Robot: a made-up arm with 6 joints. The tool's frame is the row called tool. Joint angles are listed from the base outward.
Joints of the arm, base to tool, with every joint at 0 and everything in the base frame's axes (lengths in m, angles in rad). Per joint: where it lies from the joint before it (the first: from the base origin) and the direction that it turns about. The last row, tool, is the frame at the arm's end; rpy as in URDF.
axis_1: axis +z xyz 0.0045 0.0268 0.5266
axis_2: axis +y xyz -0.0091 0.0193 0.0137
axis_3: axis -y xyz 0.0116 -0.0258 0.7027
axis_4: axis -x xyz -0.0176 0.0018 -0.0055
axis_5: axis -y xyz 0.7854 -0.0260 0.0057
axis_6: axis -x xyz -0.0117 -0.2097 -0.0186
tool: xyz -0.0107 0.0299 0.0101 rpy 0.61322 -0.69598 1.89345
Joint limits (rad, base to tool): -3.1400..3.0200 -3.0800..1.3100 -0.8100..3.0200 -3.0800..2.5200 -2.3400..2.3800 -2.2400..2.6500
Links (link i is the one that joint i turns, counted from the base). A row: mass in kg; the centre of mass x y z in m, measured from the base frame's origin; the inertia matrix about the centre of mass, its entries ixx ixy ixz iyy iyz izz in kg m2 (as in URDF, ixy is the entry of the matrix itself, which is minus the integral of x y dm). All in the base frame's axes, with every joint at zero. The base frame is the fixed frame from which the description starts. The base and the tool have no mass.
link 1: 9.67; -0.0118 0.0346 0.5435; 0.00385 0 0 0.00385 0 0.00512
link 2: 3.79; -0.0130 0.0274 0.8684; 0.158 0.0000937 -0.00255 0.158 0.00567 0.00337
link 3: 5.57; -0.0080 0.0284 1.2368; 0.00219 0 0 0.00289 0 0.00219
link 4: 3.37; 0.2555 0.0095 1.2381; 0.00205 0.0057 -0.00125 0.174 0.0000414 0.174
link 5: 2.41; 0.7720 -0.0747 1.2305; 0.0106 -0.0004 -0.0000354 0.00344 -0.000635 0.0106
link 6: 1.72; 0.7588 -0.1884 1.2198; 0.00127 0 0 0.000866 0 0.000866
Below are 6 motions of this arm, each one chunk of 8 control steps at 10 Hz.
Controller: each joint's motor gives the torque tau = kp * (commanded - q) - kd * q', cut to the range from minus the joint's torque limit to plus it. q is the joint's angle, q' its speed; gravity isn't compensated. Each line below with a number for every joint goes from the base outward.
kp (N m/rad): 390 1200 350 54 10 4.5
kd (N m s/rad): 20 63 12 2.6 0.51 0.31
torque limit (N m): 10 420 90 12 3.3 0.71
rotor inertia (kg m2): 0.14 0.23 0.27 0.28 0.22 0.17
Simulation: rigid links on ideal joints. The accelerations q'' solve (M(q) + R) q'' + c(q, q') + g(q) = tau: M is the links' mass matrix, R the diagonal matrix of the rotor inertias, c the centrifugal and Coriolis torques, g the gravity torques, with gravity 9.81 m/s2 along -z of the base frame. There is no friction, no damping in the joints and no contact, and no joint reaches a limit. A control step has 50 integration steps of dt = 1/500 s. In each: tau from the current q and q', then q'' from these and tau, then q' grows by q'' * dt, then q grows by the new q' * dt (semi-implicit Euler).
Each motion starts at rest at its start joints. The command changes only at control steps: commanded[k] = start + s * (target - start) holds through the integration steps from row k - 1 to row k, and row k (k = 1, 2, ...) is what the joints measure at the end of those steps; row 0 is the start. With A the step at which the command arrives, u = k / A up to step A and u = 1 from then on. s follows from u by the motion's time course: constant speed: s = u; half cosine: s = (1 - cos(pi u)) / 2; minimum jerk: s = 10 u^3 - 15 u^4 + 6 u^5; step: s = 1 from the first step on.
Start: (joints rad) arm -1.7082 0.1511 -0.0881 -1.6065 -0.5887 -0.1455
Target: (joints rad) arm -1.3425 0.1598 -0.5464 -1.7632 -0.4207 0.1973
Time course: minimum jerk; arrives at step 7
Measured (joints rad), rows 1 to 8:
1: -1.7043 0.1659 -0.1311 -1.6045 -0.5870 -0.1468
2: -1.6830 0.1926 -0.2350 -1.6017 -0.5785 -0.1484
3: -1.6328 0.2094 -0.3638 -1.6201 -0.5553 -0.1402
4: -1.5406 0.2099 -0.4869 -1.6632 -0.5122 -0.1112
5: -1.4021 0.2038 -0.5791 -1.7175 -0.4517 -0.0540
6: -1.2830 0.1994 -0.6278 -1.7807 -0.3824 0.0398
7: -1.2012 0.1973 -0.6315 -1.7942 -0.3257 0.1561
8: -1.1664 0.1959 -0.6102 -1.7735 -0.2986 0.2671

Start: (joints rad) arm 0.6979 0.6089 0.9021 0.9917 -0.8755 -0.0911
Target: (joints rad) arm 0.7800 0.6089 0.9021 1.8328 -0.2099 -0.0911
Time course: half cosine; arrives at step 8
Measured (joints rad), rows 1 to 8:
1: 0.6968 0.6304 0.8827 1.0049 -0.8705 -0.0854
2: 0.6968 0.6714 0.8213 1.0516 -0.8382 -0.0724
3: 0.7016 0.7130 0.7582 1.1495 -0.7515 -0.0580
4: 0.7119 0.7384 0.7269 1.3091 -0.6045 -0.0477
5: 0.7284 0.7391 0.7351 1.5147 -0.4204 -0.0470
6: 0.7535 0.7198 0.7707 1.7182 -0.2419 -0.0593
7: 0.7853 0.6936 0.8093 1.8638 -0.1121 -0.0843
8: 0.8170 0.6743 0.8316 1.9170 -0.0603 -0.1167

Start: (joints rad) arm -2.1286 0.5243 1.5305 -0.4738 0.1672 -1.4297
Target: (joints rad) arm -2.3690 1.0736 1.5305 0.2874 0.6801 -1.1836
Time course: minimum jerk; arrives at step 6
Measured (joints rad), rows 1 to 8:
1: -2.1335 0.5535 1.5361 -0.4519 0.1667 -1.4277
2: -2.1504 0.6421 1.5440 -0.3482 0.1850 -1.4162
3: -2.1801 0.8006 1.5493 -0.1197 0.2596 -1.3865
4: -2.2184 0.9975 1.5083 0.1443 0.4110 -1.3337
5: -2.2563 1.1717 1.4045 0.2554 0.6171 -1.2536
6: -2.2905 1.2758 1.2844 0.1372 0.8140 -1.1468
7: -2.3294 1.2956 1.1950 -0.1069 0.9287 -1.0349
8: -2.3774 1.2677 1.1998 -0.4303 0.9237 -0.9437

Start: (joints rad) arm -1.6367 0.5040 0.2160 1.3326 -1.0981 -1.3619
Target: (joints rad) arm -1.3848 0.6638 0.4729 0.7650 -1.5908 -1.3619
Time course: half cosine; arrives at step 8
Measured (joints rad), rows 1 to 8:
1: -1.6332 0.5307 0.1972 1.3151 -1.1000 -1.3593
2: -1.6182 0.5895 0.1616 1.2456 -1.1165 -1.3485
3: -1.5894 0.6530 0.1534 1.1186 -1.1651 -1.3260
4: -1.5499 0.6998 0.1927 0.9626 -1.2539 -1.2962
5: -1.5036 0.7247 0.2658 0.8235 -1.3757 -1.2710
6: -1.4525 0.7346 0.3394 0.7356 -1.5108 -1.2623
7: -1.3994 0.7388 0.3856 0.7018 -1.6310 -1.2735
8: -1.3540 0.7420 0.3937 0.7073 -1.7082 -1.2983

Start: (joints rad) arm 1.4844 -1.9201 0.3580 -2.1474 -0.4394 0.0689
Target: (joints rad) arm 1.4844 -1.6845 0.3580 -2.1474 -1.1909 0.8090
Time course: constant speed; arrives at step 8
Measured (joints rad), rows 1 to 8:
1: 1.4840 -1.9471 0.3622 -2.1499 -0.4630 0.0828
2: 1.4838 -1.9685 0.4199 -2.1727 -0.5392 0.1335
3: 1.4853 -1.9599 0.4877 -2.2262 -0.6537 0.2278
4: 1.4870 -1.9362 0.4983 -2.2729 -0.7761 0.3572
5: 1.4865 -1.8975 0.4639 -2.2673 -0.8890 0.5051
6: 1.4839 -1.8473 0.4195 -2.2157 -0.9911 0.6524
7: 1.4815 -1.7992 0.3836 -2.1635 -1.0893 0.7846
8: 1.4812 -1.7628 0.3670 -2.1426 -1.1881 0.8952

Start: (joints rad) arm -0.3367 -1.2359 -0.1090 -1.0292 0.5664 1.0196
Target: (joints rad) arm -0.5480 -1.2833 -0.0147 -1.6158 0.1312 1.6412
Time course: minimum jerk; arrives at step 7
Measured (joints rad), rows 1 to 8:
1: -0.3380 -1.2757 -0.1572 -1.0419 0.5572 1.0234
2: -0.3488 -1.3161 -0.1939 -1.1048 0.5005 1.0461
3: -0.3747 -1.3216 -0.1641 -1.2319 0.3866 1.1087
4: -0.4194 -1.3231 -0.1089 -1.3933 0.2396 1.2195
5: -0.4829 -1.3388 -0.0672 -1.5424 0.0882 1.3759
6: -0.5528 -1.3578 -0.0436 -1.6394 -0.0387 1.5589
7: -0.6073 -1.3660 -0.0359 -1.6675 -0.1097 1.7284
8: -0.6441 -1.3621 -0.0449 -1.6425 -0.1092 1.8572

